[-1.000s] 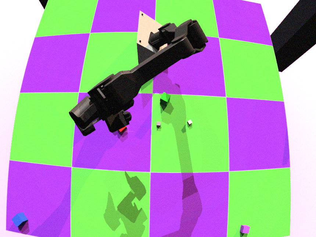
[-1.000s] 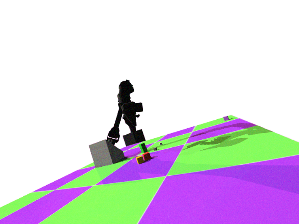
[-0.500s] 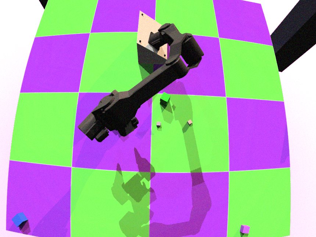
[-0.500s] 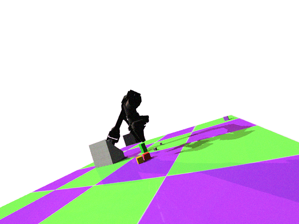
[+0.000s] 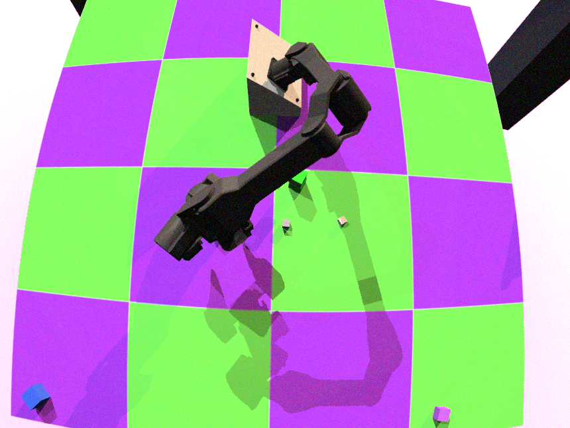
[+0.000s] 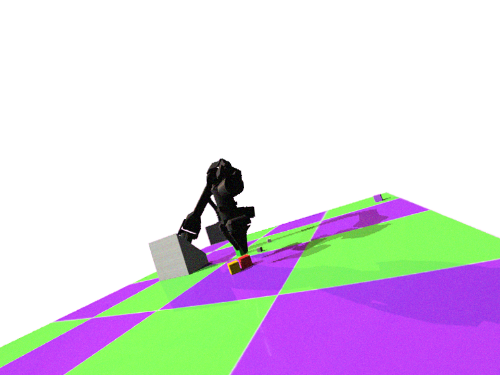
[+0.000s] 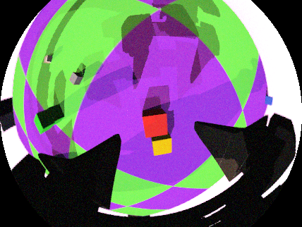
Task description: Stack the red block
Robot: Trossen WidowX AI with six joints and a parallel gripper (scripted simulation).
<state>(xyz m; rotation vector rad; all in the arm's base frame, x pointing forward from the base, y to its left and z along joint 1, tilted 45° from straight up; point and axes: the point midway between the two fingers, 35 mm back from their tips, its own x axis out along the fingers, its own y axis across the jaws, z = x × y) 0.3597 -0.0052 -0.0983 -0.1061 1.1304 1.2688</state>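
My gripper tip is 30 mm above the red block. Round my gripper tip: small white cube (70 mm behind, 270 mm to the left, 40 mm below); small grey cube (40 mm behind, 140 mm to the left, 40 mm below); yellow block (20 mm behind, 30 mm to the right, 30 mm below).
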